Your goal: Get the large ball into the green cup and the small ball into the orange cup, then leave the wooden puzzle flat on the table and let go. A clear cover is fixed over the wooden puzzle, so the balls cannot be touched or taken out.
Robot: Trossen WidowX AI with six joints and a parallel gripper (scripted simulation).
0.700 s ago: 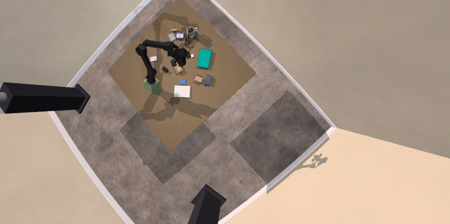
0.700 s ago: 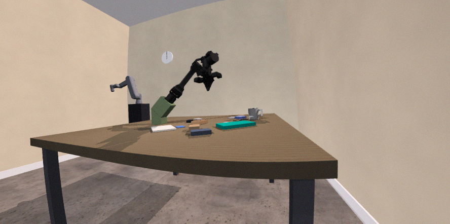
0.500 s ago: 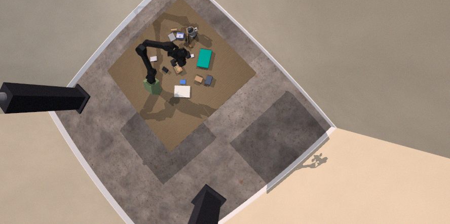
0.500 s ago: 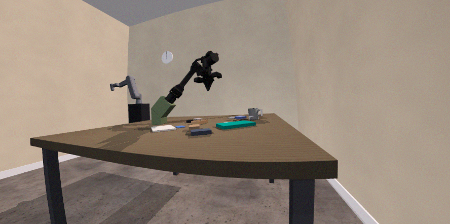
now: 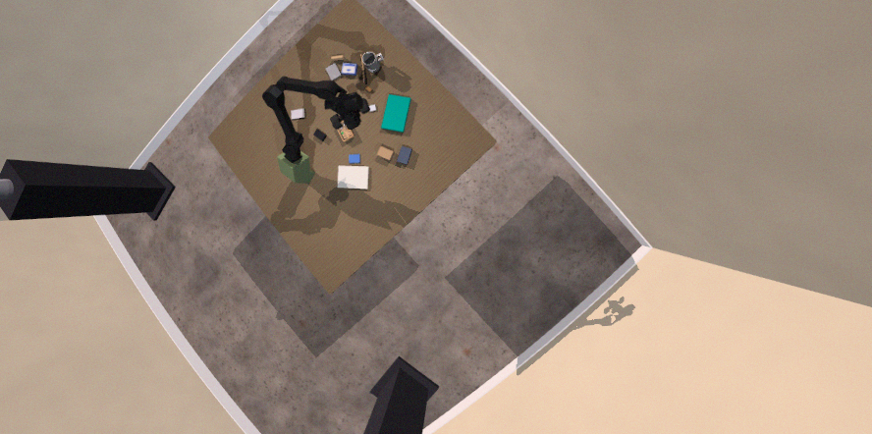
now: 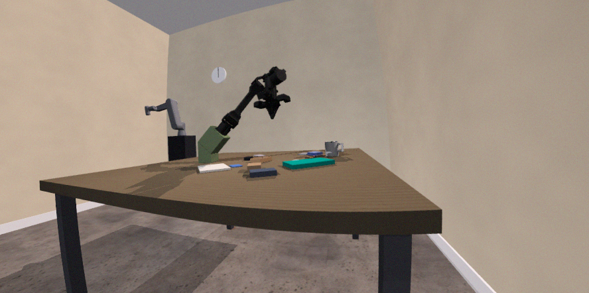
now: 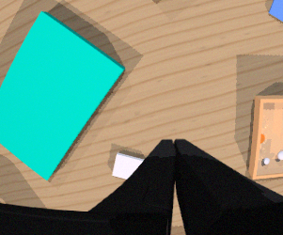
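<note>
My gripper is now 90 mm past the wooden puzzle, 130 mm to the right of it and 250 mm above it. Round my hand: blue block: 190 mm behind, 10 mm to the right, 250 mm below; teal box: 160 mm ahead, 50 mm to the right, 240 mm below; tan block: 60 mm behind, 140 mm to the right, 240 mm below.
</note>
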